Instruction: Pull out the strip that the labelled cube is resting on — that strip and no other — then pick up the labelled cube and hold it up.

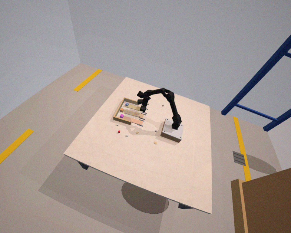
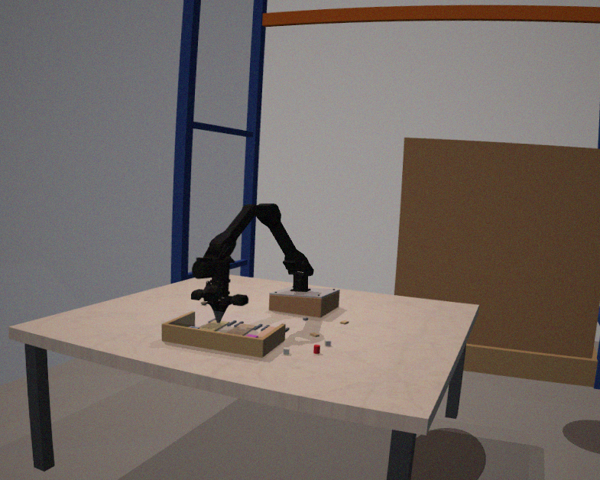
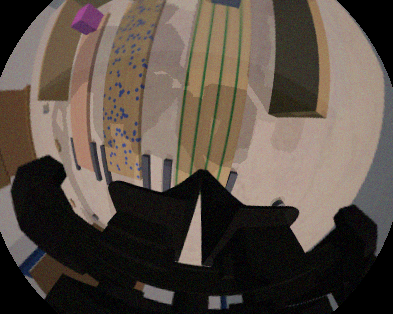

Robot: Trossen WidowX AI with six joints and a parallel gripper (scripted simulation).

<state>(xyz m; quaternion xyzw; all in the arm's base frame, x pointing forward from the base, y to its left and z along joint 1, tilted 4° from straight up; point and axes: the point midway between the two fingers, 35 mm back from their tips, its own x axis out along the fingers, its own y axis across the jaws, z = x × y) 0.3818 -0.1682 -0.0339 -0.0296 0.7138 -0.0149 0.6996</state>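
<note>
My gripper tip is now 20 cm short of the labelled cube and 2 cm below it. Round my gripper tip: small red cylinder (38 cm to the left, 15 cm ahead, 1 cm above).
</note>
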